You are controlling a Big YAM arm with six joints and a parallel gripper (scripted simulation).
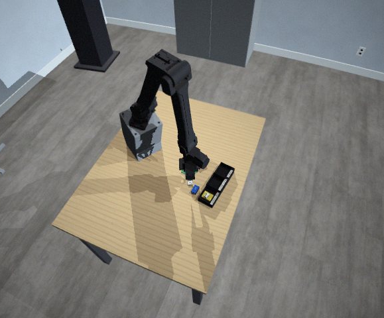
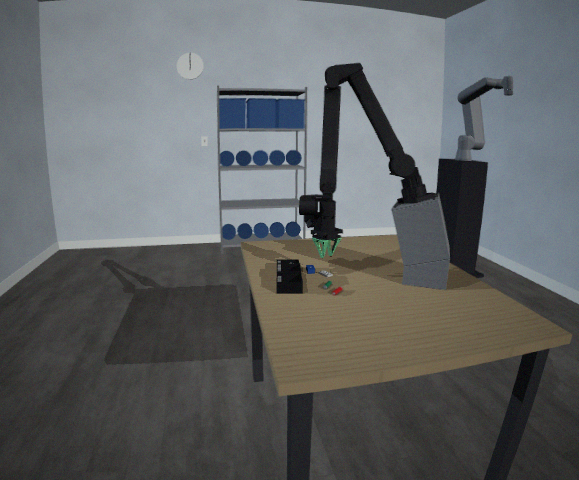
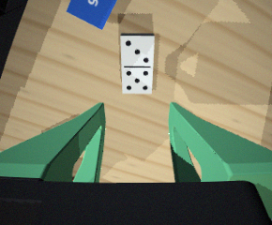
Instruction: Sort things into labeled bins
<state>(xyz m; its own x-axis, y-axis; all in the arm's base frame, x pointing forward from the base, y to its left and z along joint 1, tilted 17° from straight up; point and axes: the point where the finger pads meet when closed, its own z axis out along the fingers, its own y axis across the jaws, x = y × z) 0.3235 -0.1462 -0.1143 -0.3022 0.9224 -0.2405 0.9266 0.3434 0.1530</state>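
Right now the white domino is 70 mm below my hand. From my hand the other things lie so: grey-white piece 110 mm ahead, 80 mm to the right, 50 mm below; then blue block 40 mm ahead, 60 mm to the right, 70 mm below; then green piece 40 mm ahead, 110 mm to the left, 70 mm below.
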